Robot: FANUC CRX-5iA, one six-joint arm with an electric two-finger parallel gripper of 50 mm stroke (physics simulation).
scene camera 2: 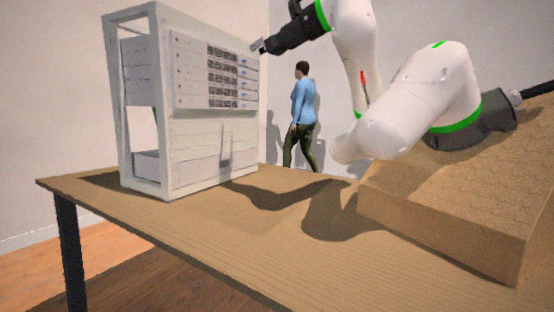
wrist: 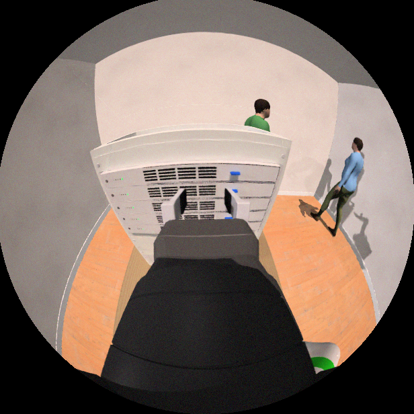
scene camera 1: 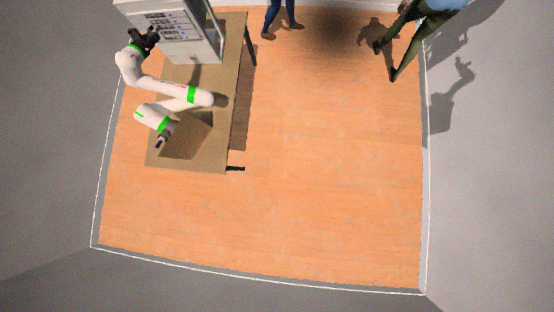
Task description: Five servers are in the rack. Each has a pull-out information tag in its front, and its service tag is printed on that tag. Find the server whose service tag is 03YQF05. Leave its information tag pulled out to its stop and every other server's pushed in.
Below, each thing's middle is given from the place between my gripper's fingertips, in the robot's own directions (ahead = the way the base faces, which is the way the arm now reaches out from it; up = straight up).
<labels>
I see the white server rack [scene camera 2: 179, 62] 26 cm ahead of my hand, 7 cm to the left of it and 23 cm below it.
</labels>
